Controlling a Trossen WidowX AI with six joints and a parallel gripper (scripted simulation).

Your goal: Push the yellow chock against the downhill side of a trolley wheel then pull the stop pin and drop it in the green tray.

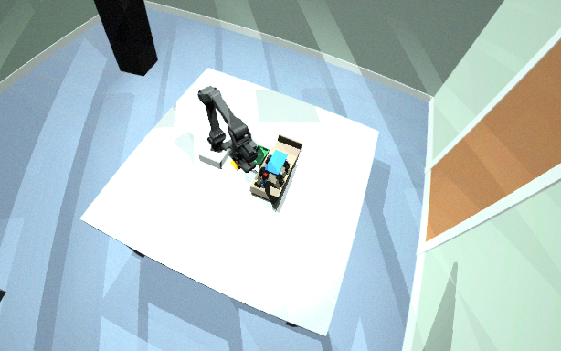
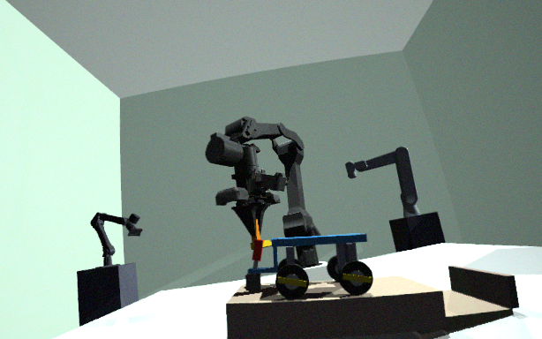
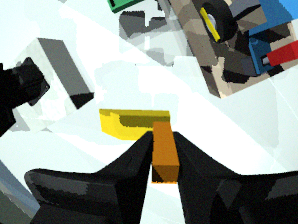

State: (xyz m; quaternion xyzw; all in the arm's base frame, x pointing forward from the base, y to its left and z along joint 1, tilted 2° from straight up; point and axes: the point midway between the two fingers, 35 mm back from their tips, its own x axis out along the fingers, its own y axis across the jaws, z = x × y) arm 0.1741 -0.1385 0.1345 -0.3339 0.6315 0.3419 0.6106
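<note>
The trolley lies 170 mm ahead of my gripper tip, 90 mm to the left of it and 60 mm below it. The rest, counted from my gripper tip: red-headed stop pin 130 mm ahead, 10 mm to the right, 50 mm below; then yellow chock 20 mm behind, 10 mm to the left, 10 mm below; then dark end wall 200 mm ahead, 350 mm to the left, 150 mm below.
</note>
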